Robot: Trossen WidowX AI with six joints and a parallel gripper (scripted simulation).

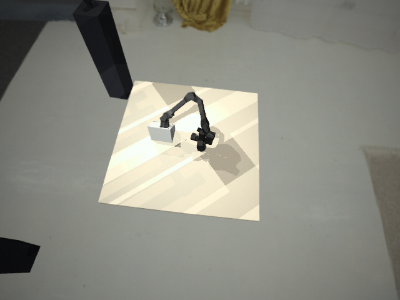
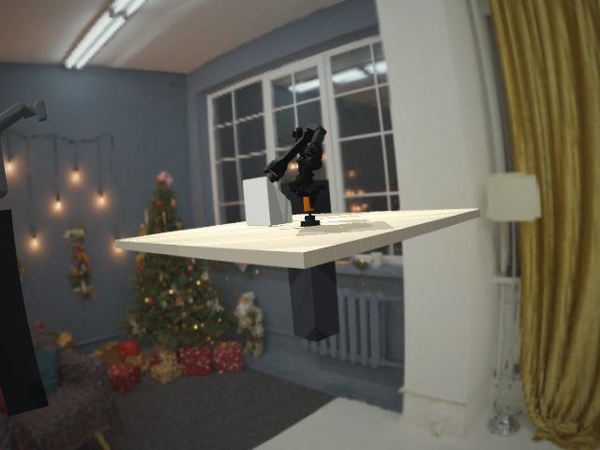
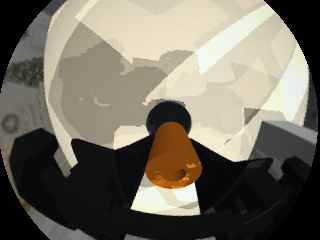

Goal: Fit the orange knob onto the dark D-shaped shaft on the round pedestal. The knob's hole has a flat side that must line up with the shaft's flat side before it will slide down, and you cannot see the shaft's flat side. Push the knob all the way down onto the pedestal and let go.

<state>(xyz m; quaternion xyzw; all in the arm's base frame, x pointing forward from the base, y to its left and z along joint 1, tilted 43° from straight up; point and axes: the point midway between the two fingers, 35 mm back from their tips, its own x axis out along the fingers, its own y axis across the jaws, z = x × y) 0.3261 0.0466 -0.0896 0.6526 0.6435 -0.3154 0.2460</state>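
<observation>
Now: gripper tip 20 mm below the orange knob. The rest, counted from my gripper tip: dark round pedestal (40 mm below).
</observation>
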